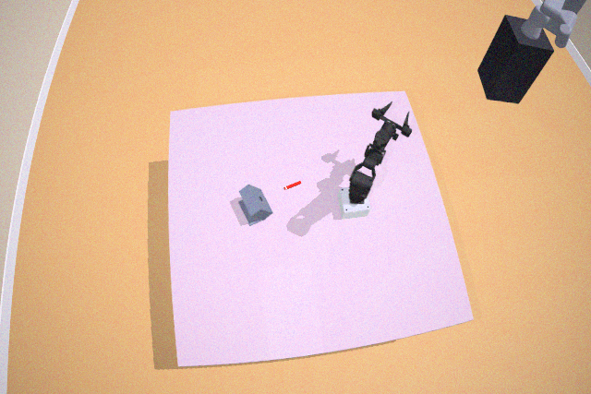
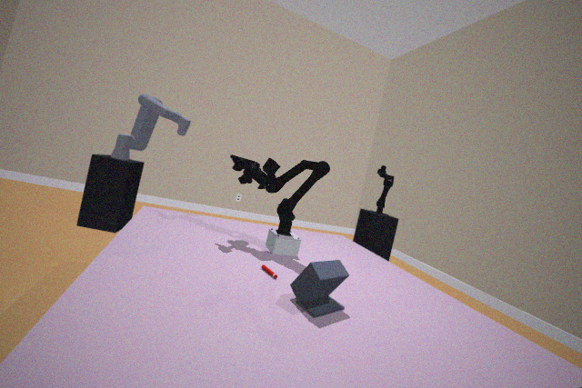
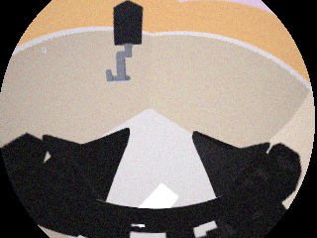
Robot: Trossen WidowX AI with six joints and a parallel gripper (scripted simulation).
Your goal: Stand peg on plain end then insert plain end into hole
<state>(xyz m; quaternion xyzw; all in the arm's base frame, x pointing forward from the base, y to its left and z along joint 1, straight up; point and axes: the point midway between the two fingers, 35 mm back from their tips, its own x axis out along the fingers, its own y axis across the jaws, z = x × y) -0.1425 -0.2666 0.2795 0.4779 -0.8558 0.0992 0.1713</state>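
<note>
The red peg lies 460 mm ahead of my gripper tip, 370 mm below it and 220 mm to the left of it. Also, from my gripper tip: sloped panel (600 mm ahead, 330 mm to the left, 310 mm below).
</note>
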